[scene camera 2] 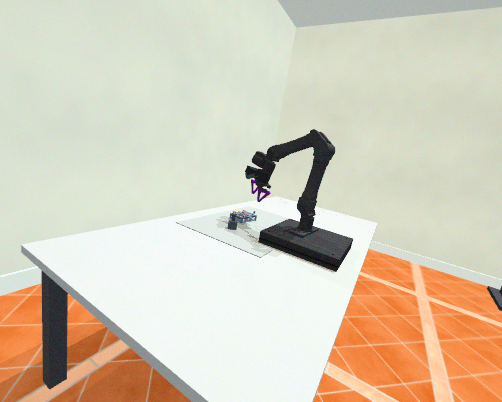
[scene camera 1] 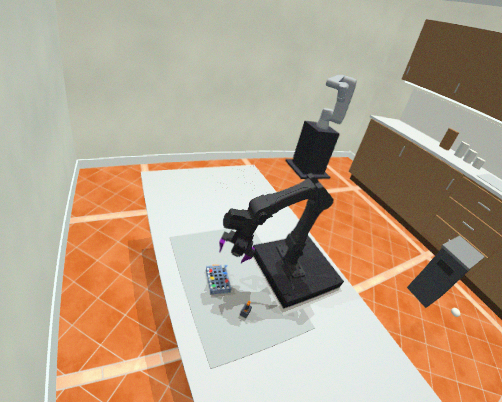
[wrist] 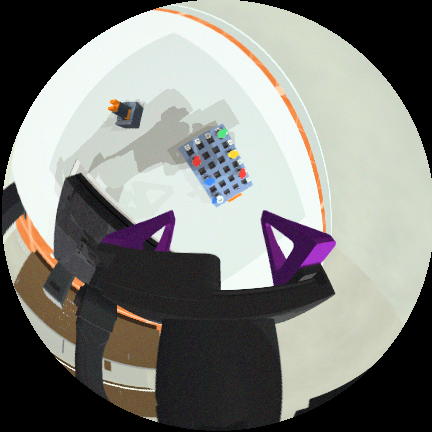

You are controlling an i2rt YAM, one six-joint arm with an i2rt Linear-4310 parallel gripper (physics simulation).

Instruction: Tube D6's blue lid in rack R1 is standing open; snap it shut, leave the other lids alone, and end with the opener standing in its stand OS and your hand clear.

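Places are measured from the arm's base along level axes (x ahead, y left, z up), in metres.
Pixels of known places: gripper, fingertip midpoint: [scene camera 2: 255, 197] [scene camera 1: 230, 257] [wrist: 217, 214]; arm's base at its link origin: [scene camera 2: 304, 231] [scene camera 1: 290, 260].
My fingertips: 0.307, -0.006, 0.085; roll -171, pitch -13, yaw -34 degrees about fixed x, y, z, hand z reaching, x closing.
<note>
Ahead of a thing's pixels: the offset from my fingertips to its top centre, as dx, dy, dz. "*": to the spot under its first point. Level surfaces: height alone.
Blue rack R1 @[+0.043, +0.014, -0.077] [scene camera 1: 220, 291] [scene camera 2: 246, 220] [wrist: 206, 188] stands on the grey mat. In the wrist view a blue lid @[+0.004, -0.021, -0.080] [wrist: 215, 201] stands open beside a white tube mouth at the rack's lower corner; it also sticks up in scene view 1 [scene camera 1: 225, 267]. Another blue lid @[+0.014, +0.011, -0.092] [wrist: 209, 181], two red, a yellow and a green lid show on the rack. The opener @[-0.023, +0.192, -0.049] [scene camera 1: 248, 303] [wrist: 115, 106], orange-tipped, stands in its dark stand OS @[-0.023, +0.192, -0.094] [scene camera 1: 245, 313] [scene camera 2: 232, 226] [wrist: 135, 118]. My gripper [scene camera 1: 232, 255] [scene camera 2: 256, 196] [wrist: 217, 214] is open and empty, above the table near the rack's open-lid end, touching nothing.
The arm's black base plate [scene camera 1: 300, 285] [scene camera 2: 305, 246] stands beside the grey mat @[dz -0.133] [scene camera 1: 215, 350]. An orange tab @[* +0.040, -0.053, -0.110] [wrist: 235, 197] is at the rack's end. A grey arm on a black pedestal [scene camera 1: 316, 147] stands beyond the table. A wall runs beyond the table's far side.
</note>
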